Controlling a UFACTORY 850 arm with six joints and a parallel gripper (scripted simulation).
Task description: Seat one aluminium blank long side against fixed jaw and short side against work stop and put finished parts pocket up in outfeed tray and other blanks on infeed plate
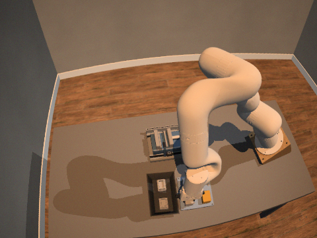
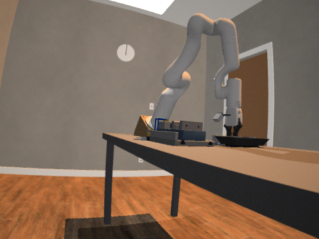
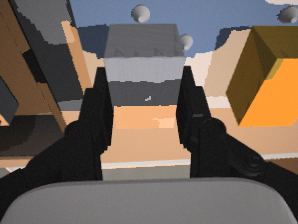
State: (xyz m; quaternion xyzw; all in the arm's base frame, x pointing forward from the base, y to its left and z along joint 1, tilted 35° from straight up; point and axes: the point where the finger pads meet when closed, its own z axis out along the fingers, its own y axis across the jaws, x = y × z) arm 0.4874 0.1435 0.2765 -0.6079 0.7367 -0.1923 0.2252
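My hand is 90 mm past the brass blank, 20 mm to the right of it and 20 mm above it. Round my hand: vise (40 mm behind, 350 mm to the right, 10 mm below).
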